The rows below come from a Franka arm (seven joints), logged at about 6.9 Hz.
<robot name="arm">
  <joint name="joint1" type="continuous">
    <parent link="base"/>
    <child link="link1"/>
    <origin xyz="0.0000 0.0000 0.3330"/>
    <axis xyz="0 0 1"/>
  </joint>
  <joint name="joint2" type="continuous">
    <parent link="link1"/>
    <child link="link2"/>
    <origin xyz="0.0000 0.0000 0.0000" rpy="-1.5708 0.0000 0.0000"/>
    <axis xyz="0 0 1"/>
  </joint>
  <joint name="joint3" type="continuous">
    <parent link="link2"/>
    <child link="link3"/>
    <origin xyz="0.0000 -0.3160 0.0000" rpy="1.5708 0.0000 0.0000"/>
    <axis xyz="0 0 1"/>
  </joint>
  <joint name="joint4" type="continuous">
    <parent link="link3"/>
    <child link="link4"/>
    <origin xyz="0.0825 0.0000 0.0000" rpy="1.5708 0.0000 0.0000"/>
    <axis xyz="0 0 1"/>
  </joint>
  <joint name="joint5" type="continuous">
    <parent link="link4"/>
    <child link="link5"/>
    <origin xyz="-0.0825 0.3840 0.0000" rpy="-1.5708 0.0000 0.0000"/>
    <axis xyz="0 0 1"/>
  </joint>
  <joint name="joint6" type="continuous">
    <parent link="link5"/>
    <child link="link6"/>
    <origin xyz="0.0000 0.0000 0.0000" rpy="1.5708 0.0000 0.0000"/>
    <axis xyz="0 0 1"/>
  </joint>
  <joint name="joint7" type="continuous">
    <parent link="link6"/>
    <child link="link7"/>
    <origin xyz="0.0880 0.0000 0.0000" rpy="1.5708 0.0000 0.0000"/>
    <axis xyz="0 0 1"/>
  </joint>
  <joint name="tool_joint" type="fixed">
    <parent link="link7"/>
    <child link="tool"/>
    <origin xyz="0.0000 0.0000 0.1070"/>
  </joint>
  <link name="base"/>
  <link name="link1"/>
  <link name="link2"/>
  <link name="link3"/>
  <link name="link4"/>
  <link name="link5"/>
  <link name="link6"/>
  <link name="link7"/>
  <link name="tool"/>
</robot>
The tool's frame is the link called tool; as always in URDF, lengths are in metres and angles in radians. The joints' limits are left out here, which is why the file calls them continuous.
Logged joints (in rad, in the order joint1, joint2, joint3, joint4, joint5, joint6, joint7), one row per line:
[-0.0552 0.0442 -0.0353 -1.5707 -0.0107 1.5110 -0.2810]
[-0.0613 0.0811 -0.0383 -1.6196 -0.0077 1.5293 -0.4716]
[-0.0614 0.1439 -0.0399 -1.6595 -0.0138 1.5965 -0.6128]
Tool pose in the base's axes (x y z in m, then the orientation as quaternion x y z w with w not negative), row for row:
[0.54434 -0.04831 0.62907 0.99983 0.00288 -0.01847 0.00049]
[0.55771 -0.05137 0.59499 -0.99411 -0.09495 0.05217 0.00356]
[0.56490 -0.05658 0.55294 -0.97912 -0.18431 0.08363 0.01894]
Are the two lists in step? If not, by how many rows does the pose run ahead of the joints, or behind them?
The pose runs 1 row behind the joints: the pose in row i belongs to the joints in row i - 1.
